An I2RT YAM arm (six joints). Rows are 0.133 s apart.
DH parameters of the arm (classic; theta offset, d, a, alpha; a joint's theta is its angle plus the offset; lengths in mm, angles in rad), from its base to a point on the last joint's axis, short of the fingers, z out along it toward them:
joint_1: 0 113.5 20 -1.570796
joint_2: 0 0 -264 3.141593
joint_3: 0.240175 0 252.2 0
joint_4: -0.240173 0 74 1.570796
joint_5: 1.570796 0 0 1.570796
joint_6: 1.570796 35.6 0 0
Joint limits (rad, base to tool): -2.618..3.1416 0..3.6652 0..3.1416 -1.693..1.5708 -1.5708..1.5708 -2.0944..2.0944
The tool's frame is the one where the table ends.
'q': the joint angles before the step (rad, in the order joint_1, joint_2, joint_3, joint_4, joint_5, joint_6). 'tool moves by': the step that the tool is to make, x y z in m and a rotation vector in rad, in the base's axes. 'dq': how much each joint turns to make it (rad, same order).
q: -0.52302, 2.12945, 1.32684, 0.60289, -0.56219, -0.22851
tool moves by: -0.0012, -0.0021, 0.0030, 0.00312, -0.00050, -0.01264
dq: -0.00463, -0.00650, 0.00262, -0.00746, 0.00727, 0.00528
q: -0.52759, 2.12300, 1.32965, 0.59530, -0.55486, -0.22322
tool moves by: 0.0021, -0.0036, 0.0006, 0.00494, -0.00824, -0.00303
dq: -0.00448, 0.01179, 0.01764, 0.00374, -0.00304, 0.00941
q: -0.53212, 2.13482, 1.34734, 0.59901, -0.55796, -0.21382
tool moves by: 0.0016, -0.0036, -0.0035, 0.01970, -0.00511, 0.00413
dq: -0.00557, 0.01861, 0.01195, 0.01205, -0.01315, 0.02062
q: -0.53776, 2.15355, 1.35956, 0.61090, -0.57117, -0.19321
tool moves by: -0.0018, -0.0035, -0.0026, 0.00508, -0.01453, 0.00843
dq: -0.00935, 0.00913, -0.00449, 0.02907, -0.01958, 0.01025
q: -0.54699, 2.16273, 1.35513, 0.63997, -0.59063, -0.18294
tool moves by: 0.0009, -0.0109, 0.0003, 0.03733, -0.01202, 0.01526
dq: -0.02058, 0.02390, 0.03537, 0.00128, -0.04149, 0.03882
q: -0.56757, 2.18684, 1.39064, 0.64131, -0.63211, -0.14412
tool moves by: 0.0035, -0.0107, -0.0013, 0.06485, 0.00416, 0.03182
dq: -0.01760, 0.03346, 0.05304, -0.02444, -0.05698, 0.05537
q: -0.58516, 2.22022, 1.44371, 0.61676, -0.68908, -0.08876
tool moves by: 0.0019, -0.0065, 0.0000, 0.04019, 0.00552, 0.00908
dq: -0.00999, 0.01772, 0.03244, -0.01901, -0.02371, 0.03513
